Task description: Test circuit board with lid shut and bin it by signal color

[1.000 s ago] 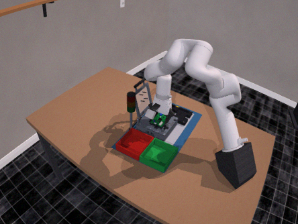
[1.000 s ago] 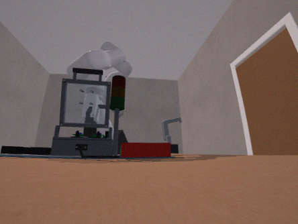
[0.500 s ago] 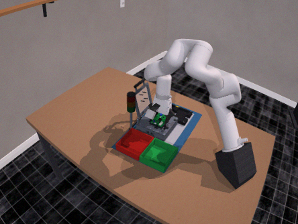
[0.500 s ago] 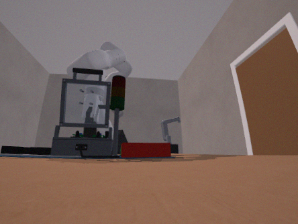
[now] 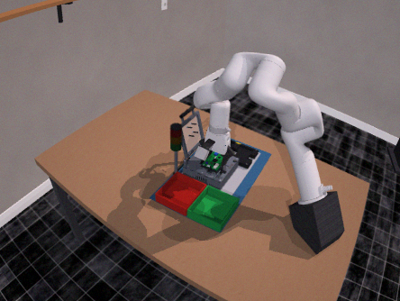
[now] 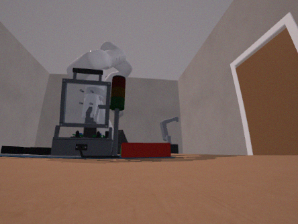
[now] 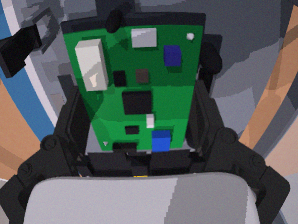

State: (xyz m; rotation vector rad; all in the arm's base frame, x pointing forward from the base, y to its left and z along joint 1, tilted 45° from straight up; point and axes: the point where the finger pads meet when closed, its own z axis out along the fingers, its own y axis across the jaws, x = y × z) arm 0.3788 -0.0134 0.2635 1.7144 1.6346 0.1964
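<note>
Now: the green circuit board right at my hand. Also, from my hand: tester lid: 12 cm ahead, 3 cm to the right, 10 cm above; then black latch block: 5 cm behind, 7 cm to the left, 1 cm above; then tester plate: 1 cm ahead, 1 cm below.
</note>
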